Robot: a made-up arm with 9 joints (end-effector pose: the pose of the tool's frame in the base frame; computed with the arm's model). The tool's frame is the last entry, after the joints.
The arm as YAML. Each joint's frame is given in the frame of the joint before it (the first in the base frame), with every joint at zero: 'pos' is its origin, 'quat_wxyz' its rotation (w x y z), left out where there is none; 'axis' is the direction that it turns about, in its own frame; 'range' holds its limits. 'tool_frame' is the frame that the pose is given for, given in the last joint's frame.
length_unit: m
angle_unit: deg
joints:
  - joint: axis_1
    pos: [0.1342, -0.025, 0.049]
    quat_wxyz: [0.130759, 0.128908, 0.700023, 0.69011]
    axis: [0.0, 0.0, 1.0]
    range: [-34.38, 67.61]
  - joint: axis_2
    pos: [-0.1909, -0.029, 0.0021]
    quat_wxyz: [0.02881, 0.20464, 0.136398, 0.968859]
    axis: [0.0, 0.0, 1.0]
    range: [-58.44, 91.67]
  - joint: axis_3
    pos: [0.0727, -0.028, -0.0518]
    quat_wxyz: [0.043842, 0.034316, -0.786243, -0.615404]
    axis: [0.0, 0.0, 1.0]
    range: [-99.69, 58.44]
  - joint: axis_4
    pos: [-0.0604, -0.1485, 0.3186]
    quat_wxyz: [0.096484, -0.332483, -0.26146, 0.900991]
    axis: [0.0, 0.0, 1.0]
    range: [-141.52, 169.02]
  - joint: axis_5
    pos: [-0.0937, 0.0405, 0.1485]
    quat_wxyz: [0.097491, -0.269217, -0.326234, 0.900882]
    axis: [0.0, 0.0, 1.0]
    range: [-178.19, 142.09]
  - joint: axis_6
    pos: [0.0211, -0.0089, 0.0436]
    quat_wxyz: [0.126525, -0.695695, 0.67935, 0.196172]
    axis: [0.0, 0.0, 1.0]
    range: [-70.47, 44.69]
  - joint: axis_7
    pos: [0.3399, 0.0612, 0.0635]
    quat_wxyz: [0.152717, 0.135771, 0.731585, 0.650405]
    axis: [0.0, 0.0, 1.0]
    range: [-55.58, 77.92]
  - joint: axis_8
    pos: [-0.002, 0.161, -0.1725]
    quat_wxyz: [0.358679, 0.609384, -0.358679, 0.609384]
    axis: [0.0, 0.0, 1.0]
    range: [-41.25, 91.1]
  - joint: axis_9
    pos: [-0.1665, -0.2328, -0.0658]
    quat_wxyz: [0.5, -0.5, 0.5, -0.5]
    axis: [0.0, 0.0, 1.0]
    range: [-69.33, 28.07]
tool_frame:
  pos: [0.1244, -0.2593, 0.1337]
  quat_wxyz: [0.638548, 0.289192, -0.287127, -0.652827]
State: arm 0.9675 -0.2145 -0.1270 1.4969 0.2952 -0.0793 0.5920 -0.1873 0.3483
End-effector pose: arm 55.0 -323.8 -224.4 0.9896 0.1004 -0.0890 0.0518
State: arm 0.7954 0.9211 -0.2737 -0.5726 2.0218 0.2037 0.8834 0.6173 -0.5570
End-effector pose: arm 168.8 -188.1 -512.4 -0.0598 -0.5151 0.8543 0.0350
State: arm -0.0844 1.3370 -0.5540 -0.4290 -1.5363 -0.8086 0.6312 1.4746 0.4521
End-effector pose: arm 265.1 164.3 -461.2 0.0561 -0.8860 0.3899 0.2444
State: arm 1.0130 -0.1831 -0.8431 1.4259 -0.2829 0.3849 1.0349 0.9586 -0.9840
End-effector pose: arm 151.0 -215.7 -716.3 -0.3186 -0.9392 -0.0316 0.1243
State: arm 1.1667 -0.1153 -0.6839 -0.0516 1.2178 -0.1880 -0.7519 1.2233 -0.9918
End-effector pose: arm -55.6 -221.5 -649.6 0.3442 -0.1559 0.9236 0.0648
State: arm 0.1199 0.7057 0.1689 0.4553 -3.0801 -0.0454 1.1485 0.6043 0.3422
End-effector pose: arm 302.4 -383.6 165.4 0.3915 -0.8387 -0.3327 0.1805
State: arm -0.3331 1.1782 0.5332 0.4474 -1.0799 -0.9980 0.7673 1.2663 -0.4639
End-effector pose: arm 263.8 -655.3 26.8 -0.6171 -0.4914 0.6134 0.0395
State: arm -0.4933 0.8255 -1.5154 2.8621 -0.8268 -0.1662 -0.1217 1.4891 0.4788
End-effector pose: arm 637.7 -359.8 -558.5 -0.8298 -0.2509 0.3523 0.3527
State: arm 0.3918 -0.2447 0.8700 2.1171 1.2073 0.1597 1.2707 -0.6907 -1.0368
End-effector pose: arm 249.9 10.8 -423.7 -0.7461 0.5576 0.2481 0.2663
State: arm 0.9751 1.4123 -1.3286 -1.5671 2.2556 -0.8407 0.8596 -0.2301 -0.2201
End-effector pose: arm -59.7 -22.9 184.7 0.5405 0.8170 -0.0828 0.1831
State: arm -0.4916 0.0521 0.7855 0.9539 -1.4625 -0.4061 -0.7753 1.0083 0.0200
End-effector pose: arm 626.5 -535.0 -10.2 0.7241 -0.2497 -0.3624 0.5310
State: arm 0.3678 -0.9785 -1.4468 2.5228 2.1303 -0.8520 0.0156 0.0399 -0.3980
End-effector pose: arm 746.1 -100.2 -319.8 -0.1829 -0.4628 0.5168 0.6966
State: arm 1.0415 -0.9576 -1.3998 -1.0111 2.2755 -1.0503 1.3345 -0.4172 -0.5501
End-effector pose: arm 261.2 226.0 -430.5 0.6690 -0.2398 -0.0804 0.6989
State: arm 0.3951 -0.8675 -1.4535 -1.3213 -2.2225 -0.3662 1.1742 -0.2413 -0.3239
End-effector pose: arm 465.2 221.6 -73.0 0.8151 -0.4994 0.1272 0.2645
